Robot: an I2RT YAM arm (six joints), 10 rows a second.
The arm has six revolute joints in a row. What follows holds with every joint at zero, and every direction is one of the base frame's.
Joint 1 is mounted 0.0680 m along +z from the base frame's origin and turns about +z.
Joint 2 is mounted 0.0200 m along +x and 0.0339 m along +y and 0.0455 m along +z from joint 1 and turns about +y.
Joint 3 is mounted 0.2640 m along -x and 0.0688 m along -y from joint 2 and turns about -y.
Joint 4 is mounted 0.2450 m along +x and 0.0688 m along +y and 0.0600 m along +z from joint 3 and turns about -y.
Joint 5 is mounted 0.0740 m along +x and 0.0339 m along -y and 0.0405 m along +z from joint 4 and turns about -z.
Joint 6 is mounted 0.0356 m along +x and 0.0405 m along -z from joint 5 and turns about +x.
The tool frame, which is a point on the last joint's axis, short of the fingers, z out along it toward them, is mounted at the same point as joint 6; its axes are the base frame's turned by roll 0.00, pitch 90.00 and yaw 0.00 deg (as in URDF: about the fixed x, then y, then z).
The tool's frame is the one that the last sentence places.
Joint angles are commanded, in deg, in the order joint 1, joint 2, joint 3, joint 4, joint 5, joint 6. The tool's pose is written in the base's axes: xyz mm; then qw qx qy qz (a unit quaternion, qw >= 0). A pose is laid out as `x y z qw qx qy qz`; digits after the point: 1 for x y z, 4 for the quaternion.
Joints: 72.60 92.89 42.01 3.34 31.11 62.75
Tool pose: 108.8 285.5 147.9 0.3637 0.0197 0.9030 0.2278
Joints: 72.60 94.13 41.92 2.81 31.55 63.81
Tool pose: 108.8 285.0 140.7 0.3607 0.0249 0.9071 0.2153
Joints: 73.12 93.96 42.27 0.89 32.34 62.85
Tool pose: 106.2 284.4 141.2 0.3640 0.0121 0.9095 0.2003
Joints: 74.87 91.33 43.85 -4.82 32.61 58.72
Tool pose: 96.7 284.1 155.1 0.3664 -0.0378 0.9120 0.1803
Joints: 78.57 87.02 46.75 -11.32 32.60 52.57
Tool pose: 77.6 286.9 183.1 0.3719 -0.1139 0.9039 0.1778
